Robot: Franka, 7 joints.
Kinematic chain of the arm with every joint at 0, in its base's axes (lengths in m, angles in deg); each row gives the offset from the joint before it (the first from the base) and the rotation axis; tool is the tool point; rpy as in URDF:
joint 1: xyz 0 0 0.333 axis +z
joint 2: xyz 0 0 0 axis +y
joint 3: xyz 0 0 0.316 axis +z
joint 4: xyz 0.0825 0 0 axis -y
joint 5: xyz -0.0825 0 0.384 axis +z
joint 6: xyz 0 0 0 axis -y
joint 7: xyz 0.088 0 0 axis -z
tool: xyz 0 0 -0.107 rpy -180 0 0
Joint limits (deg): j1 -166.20..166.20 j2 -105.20..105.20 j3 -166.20..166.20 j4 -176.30..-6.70 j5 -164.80..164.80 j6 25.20..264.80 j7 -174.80..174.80
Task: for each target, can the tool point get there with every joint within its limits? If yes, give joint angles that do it. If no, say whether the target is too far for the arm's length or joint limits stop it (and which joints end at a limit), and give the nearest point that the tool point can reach.
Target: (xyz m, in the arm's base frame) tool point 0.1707 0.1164 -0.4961
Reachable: no: joint limits stop it (at a limit: joint 2) | nearest point 0.1839 0.1254 -0.3573 | short by 0.140 m
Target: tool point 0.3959 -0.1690 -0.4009
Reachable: no: joint limits stop it (at a limit: joint 2) | nearest point 0.3824 -0.1632 -0.3440 | short by 0.059 m
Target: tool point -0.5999 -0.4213 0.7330
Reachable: yes | joints -113.45 46.07 -73.64 -47.21 -92.83 153.92 6.95
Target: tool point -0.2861 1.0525 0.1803
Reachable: no: too far | nearest point -0.2229 0.8199 0.2141 | short by 0.243 m
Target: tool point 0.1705 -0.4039 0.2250
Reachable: yes | joints -38.34 11.29 -37.95 -141.08 76.14 104.92 101.79
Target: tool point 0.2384 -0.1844 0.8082
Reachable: yes | joints 89.78 -88.14 -23.90 -100.87 -14.10 82.50 56.51
